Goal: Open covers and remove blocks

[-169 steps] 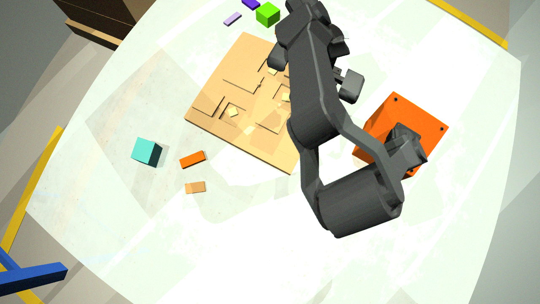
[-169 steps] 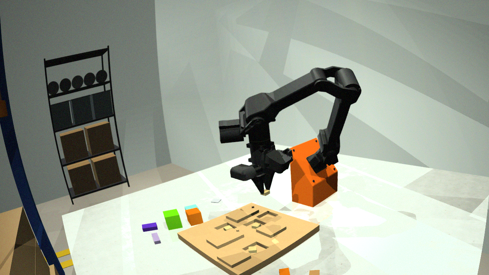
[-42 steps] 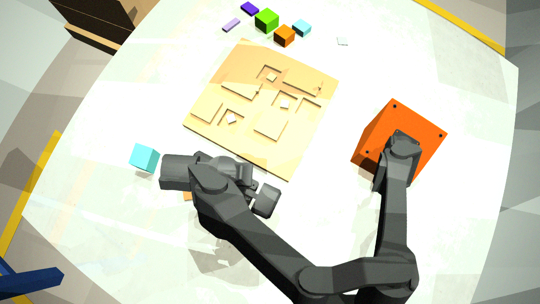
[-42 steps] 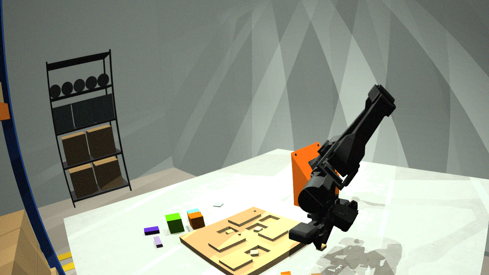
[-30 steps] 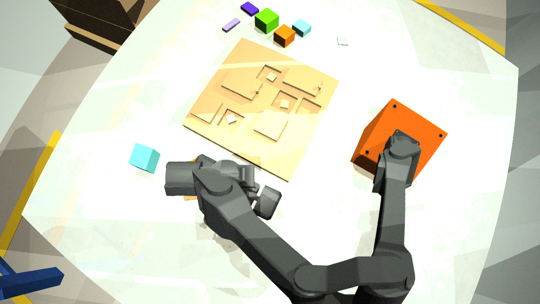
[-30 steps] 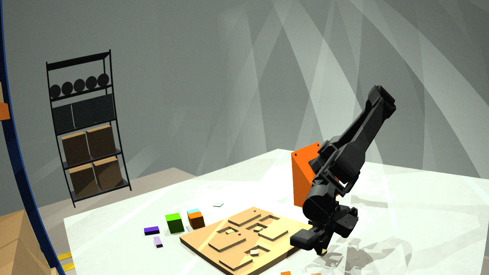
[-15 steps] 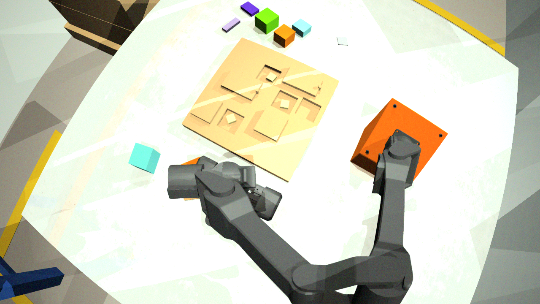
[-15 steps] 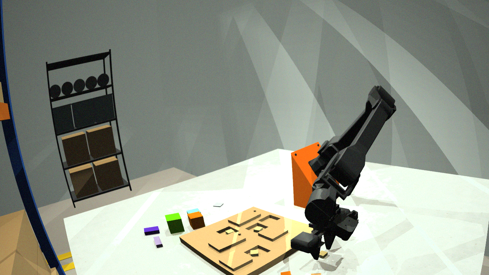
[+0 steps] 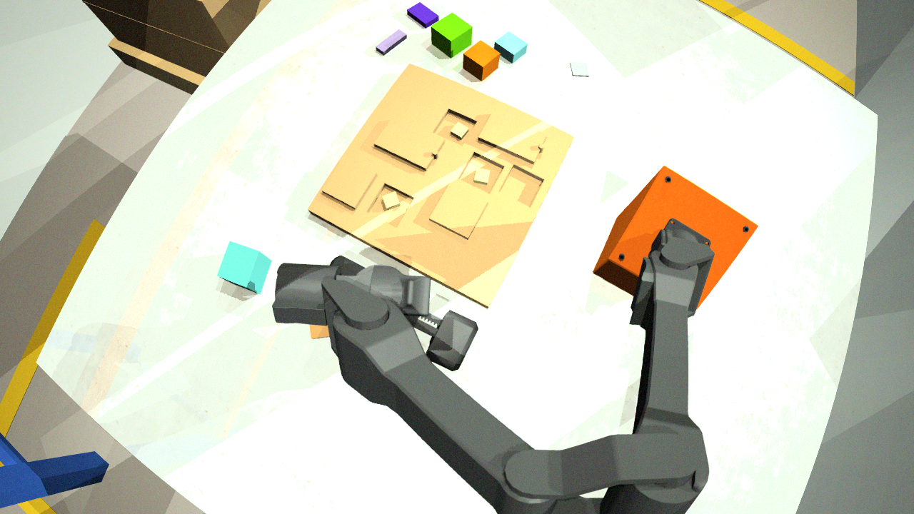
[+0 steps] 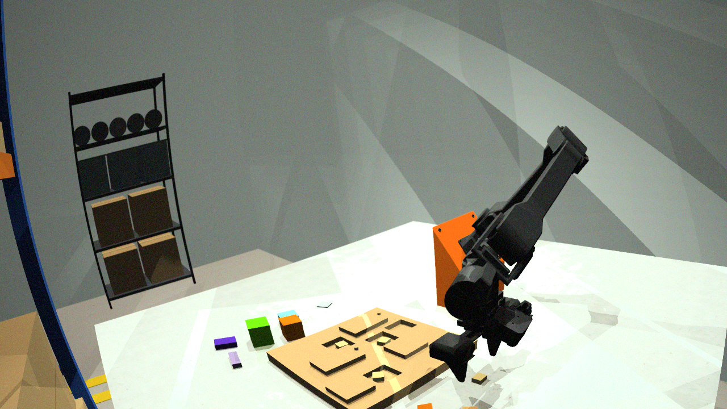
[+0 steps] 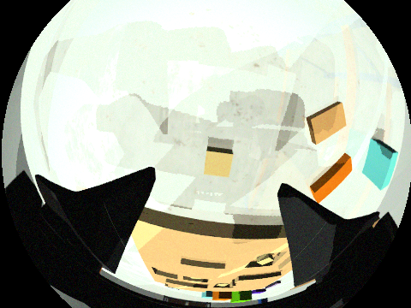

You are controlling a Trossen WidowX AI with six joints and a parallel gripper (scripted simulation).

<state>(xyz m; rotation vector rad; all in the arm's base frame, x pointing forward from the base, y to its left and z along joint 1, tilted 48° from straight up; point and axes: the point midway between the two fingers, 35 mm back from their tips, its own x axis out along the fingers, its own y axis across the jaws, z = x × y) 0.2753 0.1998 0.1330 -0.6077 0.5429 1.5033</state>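
The tan slab lies 90 mm ahead of my gripper tip, 60 mm to the left of it and 20 mm below it. Round my gripper tip: orange cube (110 mm ahead, 430 mm to the right, 10 mm below); teal cube (240 mm ahead, 50 mm to the left); orange flat piece (130 mm ahead, 10 mm to the left, 20 mm below).
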